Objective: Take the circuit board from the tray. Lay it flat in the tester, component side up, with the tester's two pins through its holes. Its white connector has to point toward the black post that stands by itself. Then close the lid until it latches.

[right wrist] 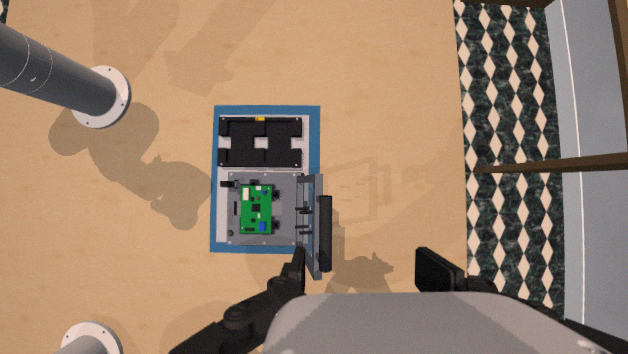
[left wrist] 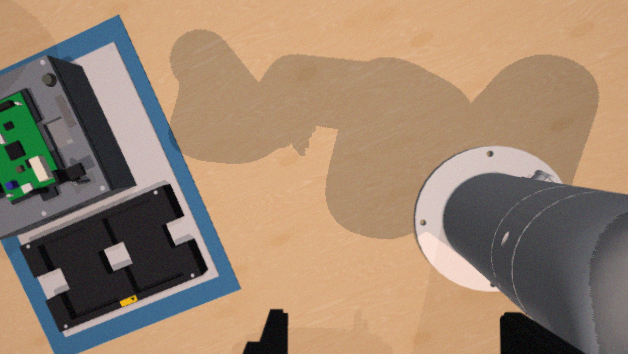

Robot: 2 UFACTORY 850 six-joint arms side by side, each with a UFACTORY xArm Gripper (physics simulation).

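Note:
The green circuit board lies component side up on the grey tester. Its white connector is at the end near a black post. The pins and holes cannot be made out. The tester's lid stands open, with its black handle outward. The black tray holds no board. My left gripper is open over the table. My right gripper is open, one finger near the lid's lower corner; contact is unclear.
A blue-edged base carries tray and tester. A dark round knob sits at another tester corner. A grey arm on a white round mount stands beside the base. The table's edge borders a patterned floor.

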